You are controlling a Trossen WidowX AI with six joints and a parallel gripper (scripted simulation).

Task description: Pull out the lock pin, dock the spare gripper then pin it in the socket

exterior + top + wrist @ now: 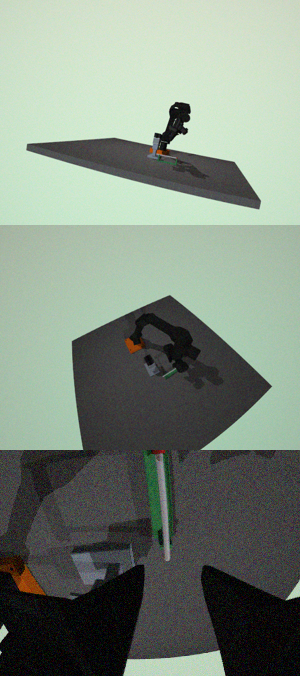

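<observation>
Now: the green rest 10 mm to the left of my gripper tip and 130 mm below it. From my gripper tip the other things lie so: grey mount: 70 mm behind, 130 mm to the right, 100 mm below; spare gripper: 70 mm behind, 130 mm to the right, 30 mm below.
</observation>
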